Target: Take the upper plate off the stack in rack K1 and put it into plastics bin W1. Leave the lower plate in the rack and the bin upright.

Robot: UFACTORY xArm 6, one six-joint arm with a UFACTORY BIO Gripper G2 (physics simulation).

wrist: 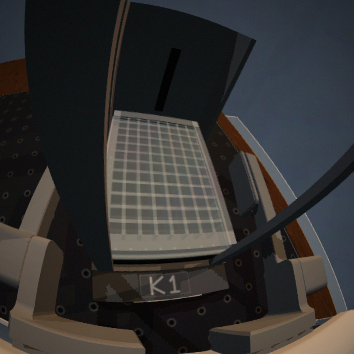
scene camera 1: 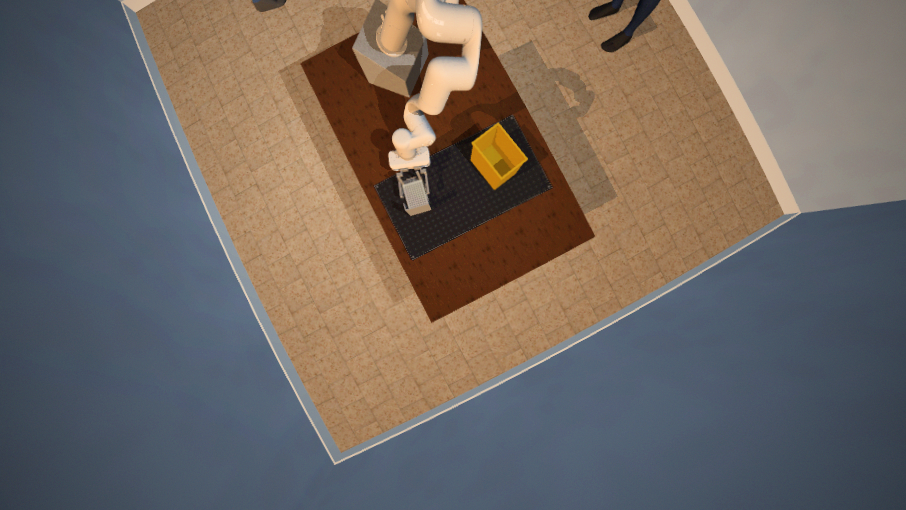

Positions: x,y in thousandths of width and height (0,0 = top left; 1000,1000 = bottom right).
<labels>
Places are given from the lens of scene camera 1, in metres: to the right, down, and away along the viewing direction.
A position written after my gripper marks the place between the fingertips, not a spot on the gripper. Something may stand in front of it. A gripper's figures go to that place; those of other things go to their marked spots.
my gripper (scene camera 1: 459,383): -0.16, -0.25, 1.10
yellow plastics bin W1 (scene camera 1: 549,309): 0.20, -0.43, 1.17
</labels>
